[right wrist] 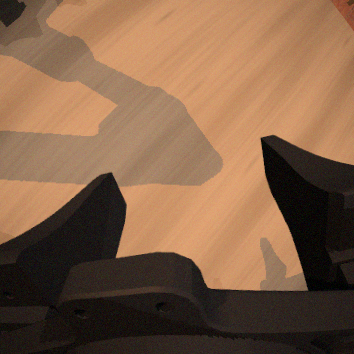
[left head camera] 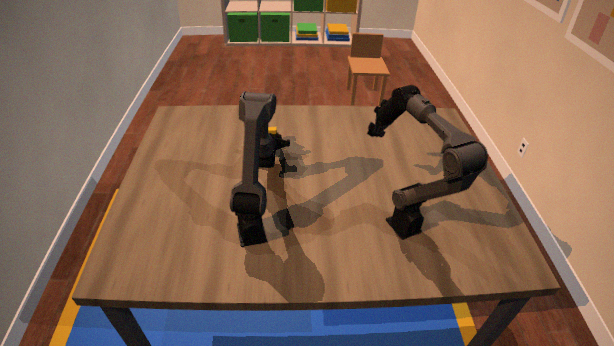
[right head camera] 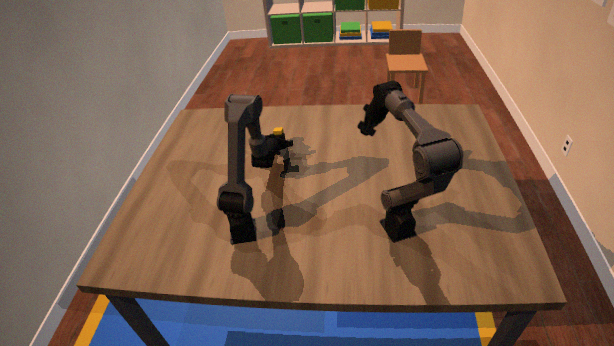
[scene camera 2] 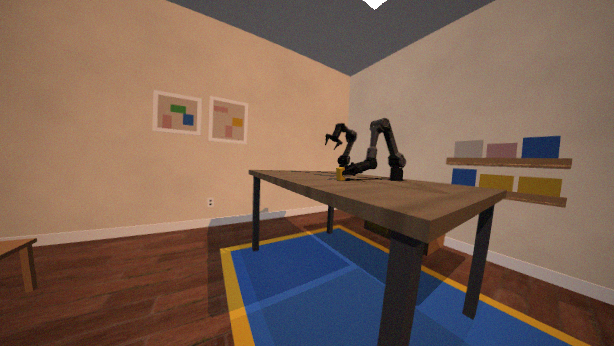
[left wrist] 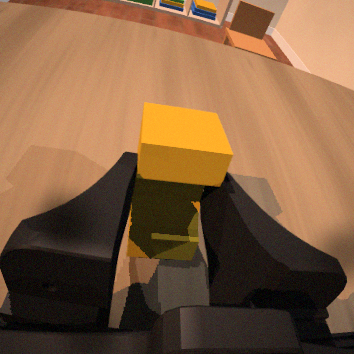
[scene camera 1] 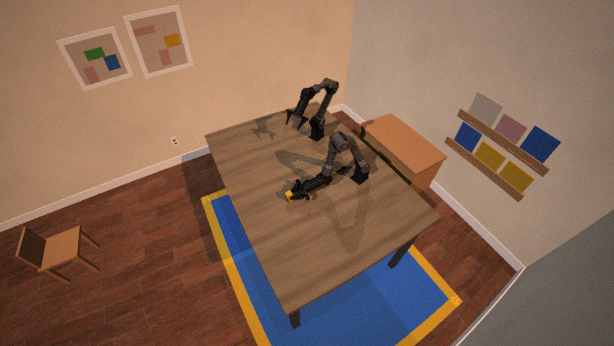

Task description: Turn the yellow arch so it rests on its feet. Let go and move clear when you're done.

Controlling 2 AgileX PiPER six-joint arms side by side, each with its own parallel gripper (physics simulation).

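Note:
The yellow arch is between the fingers of my left gripper. That gripper is shut on it and reaches out low and nearly level. In scene camera 2 the arch looks tall and upright, its lower end at or very near the tabletop; I cannot tell if it touches. Its underside is in deep shade in the left wrist view, and the fingers hide part of its sides. My right gripper is open and empty, above the table.
The wooden table bears both arms and their shadows. A chair and a shelf unit stand beyond its far edge. An orange-brown cabinet stands by the table in scene camera 1.

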